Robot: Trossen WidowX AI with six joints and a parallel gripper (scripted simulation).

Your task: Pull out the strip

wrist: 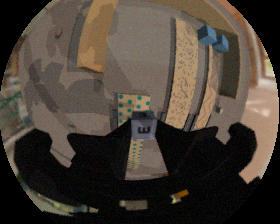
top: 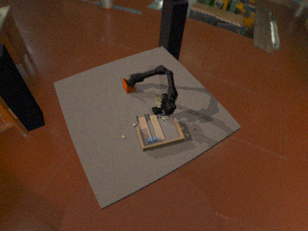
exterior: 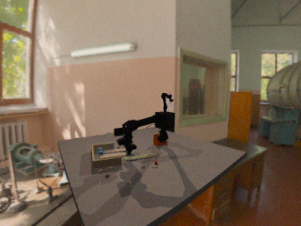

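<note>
Right now the speckled tan strip is 70 mm ahead of my gripper tip, 100 mm to the right of it and 30 mm below it. Also, from my gripper tip: red piece (110 mm behind, 200 mm to the left, 20 mm below).
</note>
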